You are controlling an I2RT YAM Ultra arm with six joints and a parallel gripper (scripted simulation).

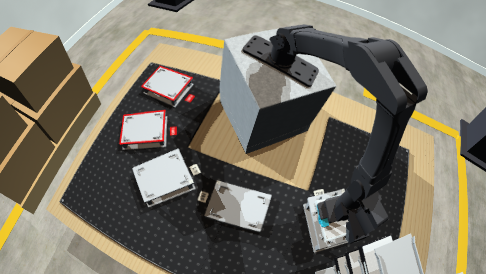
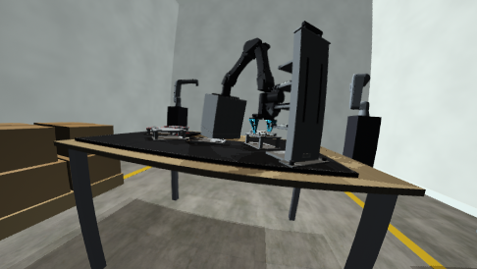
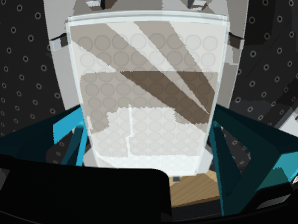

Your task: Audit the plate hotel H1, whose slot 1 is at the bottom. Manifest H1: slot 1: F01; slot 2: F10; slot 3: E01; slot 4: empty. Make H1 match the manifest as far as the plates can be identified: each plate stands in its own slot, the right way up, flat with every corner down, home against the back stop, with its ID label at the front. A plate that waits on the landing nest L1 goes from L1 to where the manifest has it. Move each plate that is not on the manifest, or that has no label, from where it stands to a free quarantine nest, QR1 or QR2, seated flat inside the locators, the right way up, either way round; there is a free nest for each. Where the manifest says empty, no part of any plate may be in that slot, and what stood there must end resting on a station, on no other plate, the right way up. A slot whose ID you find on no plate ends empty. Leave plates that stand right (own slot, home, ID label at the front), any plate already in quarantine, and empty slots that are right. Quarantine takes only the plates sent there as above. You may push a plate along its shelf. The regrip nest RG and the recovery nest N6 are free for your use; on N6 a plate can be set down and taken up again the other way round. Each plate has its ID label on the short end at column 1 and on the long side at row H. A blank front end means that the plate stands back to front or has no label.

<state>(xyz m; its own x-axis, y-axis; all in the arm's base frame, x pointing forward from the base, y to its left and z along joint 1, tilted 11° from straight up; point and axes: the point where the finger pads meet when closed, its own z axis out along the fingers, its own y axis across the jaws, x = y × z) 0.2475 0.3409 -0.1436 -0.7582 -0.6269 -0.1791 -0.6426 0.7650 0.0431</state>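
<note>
The grey regrip nest is 10 mm below my hand. Also, from my hand: white plate right at my hand; then H1 tag 40 mm ahead, 160 mm to the left, 70 mm below; then RG tag 80 mm behind, 70 mm to the right, 70 mm below.
</note>
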